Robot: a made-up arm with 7 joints. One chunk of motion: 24 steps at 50 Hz.
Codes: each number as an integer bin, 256 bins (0 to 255) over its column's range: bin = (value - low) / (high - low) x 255, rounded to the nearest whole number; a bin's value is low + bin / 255 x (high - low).
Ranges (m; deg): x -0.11..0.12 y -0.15..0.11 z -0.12..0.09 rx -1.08..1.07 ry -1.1..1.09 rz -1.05..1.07
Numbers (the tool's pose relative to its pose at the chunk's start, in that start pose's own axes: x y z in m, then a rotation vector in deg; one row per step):
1: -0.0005 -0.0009 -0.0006 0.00 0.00 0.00
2: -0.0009 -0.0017 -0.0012 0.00 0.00 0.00
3: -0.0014 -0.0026 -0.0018 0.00 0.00 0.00
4: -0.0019 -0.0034 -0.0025 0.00 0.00 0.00
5: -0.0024 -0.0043 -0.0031 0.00 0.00 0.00
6: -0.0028 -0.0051 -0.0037 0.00 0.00 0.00
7: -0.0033 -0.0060 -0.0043 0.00 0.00 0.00
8: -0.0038 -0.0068 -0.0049 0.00 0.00 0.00
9: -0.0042 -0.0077 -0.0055 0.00 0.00 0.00
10: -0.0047 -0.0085 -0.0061 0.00 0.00 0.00
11: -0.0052 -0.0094 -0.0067 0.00 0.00 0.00
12: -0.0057 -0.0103 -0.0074 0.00 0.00 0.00
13: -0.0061 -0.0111 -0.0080 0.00 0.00 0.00
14: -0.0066 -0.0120 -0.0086 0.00 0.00 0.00
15: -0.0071 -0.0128 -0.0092 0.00 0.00 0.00
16: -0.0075 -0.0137 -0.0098 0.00 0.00 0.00
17: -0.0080 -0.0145 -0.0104 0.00 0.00 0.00
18: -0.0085 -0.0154 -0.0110 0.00 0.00 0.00
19: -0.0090 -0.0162 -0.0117 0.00 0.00 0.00
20: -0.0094 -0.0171 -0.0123 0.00 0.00 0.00
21: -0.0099 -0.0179 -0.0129 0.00 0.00 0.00
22: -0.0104 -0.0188 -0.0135 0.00 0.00 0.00
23: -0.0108 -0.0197 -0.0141 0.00 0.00 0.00
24: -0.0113 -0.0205 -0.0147 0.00 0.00 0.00
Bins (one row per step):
1: 121 146 145 128 128 126
2: 121 145 144 128 128 126
3: 120 145 144 128 128 126
4: 120 144 143 128 128 126
5: 119 143 142 128 128 126
6: 119 142 141 128 128 126
7: 118 141 140 128 128 126
8: 118 140 140 128 128 126
9: 117 140 139 128 128 126
10: 117 139 138 128 128 126
11: 116 138 138 128 128 126
12: 116 137 137 128 128 126
13: 115 136 136 128 128 126
14: 115 135 135 128 128 126
15: 114 135 135 128 128 126
16: 114 134 134 128 128 126
17: 113 133 133 128 128 126
18: 113 132 132 128 128 126
19: 112 131 132 128 128 126
20: 112 130 131 128 128 126
21: 111 130 130 128 128 126
22: 110 129 129 128 128 126
23: 110 128 129 128 128 126
24: 109 127 128 128 128 126

